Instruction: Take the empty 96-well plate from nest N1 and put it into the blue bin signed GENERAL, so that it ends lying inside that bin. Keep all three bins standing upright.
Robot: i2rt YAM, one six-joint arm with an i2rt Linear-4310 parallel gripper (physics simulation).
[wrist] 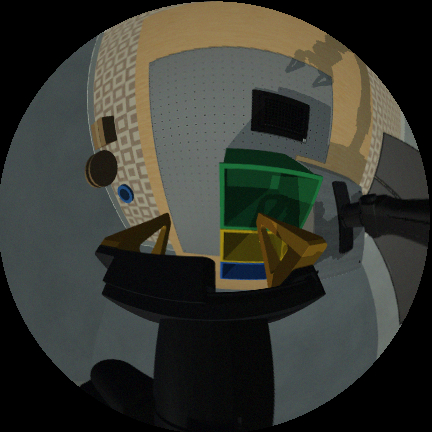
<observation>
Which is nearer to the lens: the green bin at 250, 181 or the blue bin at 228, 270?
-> The green bin.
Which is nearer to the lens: the black 96-well plate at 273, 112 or the blue bin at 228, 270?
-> The black 96-well plate.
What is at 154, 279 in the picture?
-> My gripper.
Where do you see a black nest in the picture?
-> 254, 102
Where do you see a yellow bin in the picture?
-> At 236, 245
</observation>
